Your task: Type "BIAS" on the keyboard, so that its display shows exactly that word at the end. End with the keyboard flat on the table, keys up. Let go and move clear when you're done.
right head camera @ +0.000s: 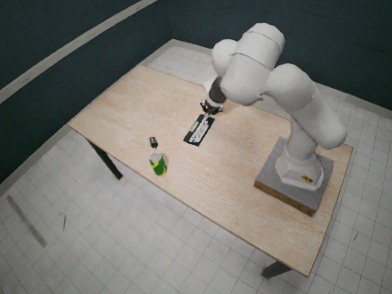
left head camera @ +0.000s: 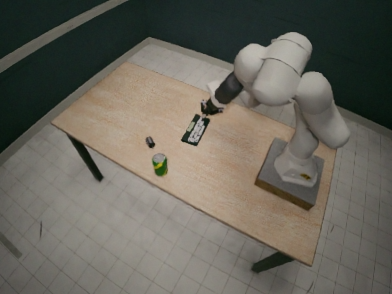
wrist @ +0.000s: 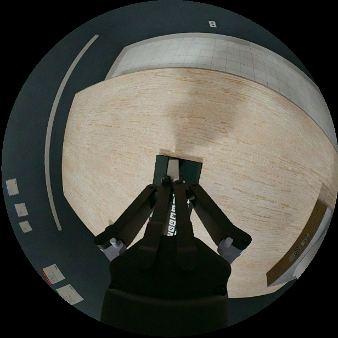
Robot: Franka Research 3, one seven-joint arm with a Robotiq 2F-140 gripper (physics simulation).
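Note:
The dark green keyboard (left head camera: 192,139) (right head camera: 194,140) (wrist: 192,170) lies flat on the table, its white keys facing up. Its pale display (left head camera: 190,127) (right head camera: 194,125) shows in both head views, but its text is too small to read. My gripper (left head camera: 204,116) (right head camera: 206,114) (wrist: 173,166) is shut and empty, pointing down at the keyboard's far end, at the end of a key row. In the wrist view the fingers hide the key under the tips, the display and most of the keys. Whether the tips touch a key cannot be told.
A green and yellow can (left head camera: 160,165) (right head camera: 158,165) stands near the table's front edge. A small black object (left head camera: 150,142) (right head camera: 153,142) lies between the can and the keyboard, to the left. The arm's grey base block (left head camera: 270,165) (right head camera: 272,167) is at the table's right end.

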